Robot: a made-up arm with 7 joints.
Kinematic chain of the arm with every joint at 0, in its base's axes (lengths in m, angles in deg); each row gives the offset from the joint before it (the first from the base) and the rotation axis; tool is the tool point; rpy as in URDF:
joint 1: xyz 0 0 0.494 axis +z
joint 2: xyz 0 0 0 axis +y
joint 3: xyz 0 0 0.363 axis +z
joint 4: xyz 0.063 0 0 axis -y
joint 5: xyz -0.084 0 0.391 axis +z
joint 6: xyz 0 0 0 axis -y
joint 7: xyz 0.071 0 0 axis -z
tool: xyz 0 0 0 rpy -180 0 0
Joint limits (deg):
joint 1: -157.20..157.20
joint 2: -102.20..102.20
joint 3: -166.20..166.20
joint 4: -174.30..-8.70
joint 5: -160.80..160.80
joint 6: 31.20..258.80
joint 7: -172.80..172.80
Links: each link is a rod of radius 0.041 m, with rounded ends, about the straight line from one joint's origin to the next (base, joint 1, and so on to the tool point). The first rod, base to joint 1, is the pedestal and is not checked.
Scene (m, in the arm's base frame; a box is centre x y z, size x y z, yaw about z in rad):
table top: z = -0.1
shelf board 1: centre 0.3 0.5 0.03 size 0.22 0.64 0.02 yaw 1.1
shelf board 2: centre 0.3 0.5 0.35 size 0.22 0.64 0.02 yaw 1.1
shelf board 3: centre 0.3 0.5 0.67 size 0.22 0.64 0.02 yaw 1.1
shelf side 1: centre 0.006 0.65 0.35 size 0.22 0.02 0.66 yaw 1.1
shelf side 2: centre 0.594 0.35 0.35 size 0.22 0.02 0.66 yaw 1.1
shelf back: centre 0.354 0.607 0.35 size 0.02 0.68 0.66 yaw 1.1
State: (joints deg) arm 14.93 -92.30 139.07 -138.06 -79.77 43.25 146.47
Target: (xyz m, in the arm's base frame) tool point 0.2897 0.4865 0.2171
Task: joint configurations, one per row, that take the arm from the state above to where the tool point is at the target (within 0.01 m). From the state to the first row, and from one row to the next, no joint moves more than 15 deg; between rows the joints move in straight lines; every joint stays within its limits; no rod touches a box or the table.
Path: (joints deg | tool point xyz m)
1: 1.89 -93.95 135.56 -131.90 -80.79 44.98 146.47 | -0.1166 0.3413 0.2051
2: -11.15 -95.60 132.05 -125.75 -81.82 46.71 146.47 | -0.0631 0.3990 0.2018
3: -24.18 -97.25 128.54 -119.59 -82.84 48.45 146.47 | 0.0075 0.4468 0.2021
4: -37.22 -98.90 125.02 -113.43 -83.87 50.18 146.47 | 0.0927 0.4798 0.2053
5: -50.26 -100.55 121.51 -107.27 -84.89 51.91 146.47 | 0.1884 0.4939 0.2105
6: -63.30 -102.20 118.00 -101.12 -85.91 53.64 146.47 | 0.2897 0.4865 0.2171

